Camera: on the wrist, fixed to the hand. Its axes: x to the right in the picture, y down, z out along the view.
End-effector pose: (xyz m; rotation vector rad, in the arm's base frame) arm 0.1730 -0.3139 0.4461 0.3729 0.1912 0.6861
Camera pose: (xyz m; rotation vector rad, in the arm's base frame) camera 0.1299 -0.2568 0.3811 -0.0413 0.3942 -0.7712
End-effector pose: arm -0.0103 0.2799 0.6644 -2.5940 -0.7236 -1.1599
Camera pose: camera -0.0417 0.2152 0.7290 1.2641 2.0114 1.0937
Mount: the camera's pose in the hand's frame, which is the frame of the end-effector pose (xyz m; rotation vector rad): 0.0075 0.0399 -0.0877 -0.1866 0.0667 -1.5079
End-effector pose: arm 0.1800 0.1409 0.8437 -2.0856 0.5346 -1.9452
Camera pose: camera 0.0891 0.1080 0.8415 1.5741 0.7353 1.4199
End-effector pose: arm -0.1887 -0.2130 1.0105 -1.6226 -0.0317 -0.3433
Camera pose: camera -0.1902 -0.3037 0.9772 -1.4833 -1.2324 -1.5607
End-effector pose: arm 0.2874 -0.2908 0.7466 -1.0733 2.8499 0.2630
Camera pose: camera 0.2538 -0.2828 0.8368 -2.7623 1.3218 0.3124
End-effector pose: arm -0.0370 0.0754 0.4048 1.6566 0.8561 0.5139
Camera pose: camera -0.0849 0.1338 0.4651 0.4786 1.7193 -0.4095
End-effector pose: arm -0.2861 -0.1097 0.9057 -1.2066 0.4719 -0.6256
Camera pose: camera -0.3291 -0.1678 0.8416 -1.6039 -0.4630 -1.9152
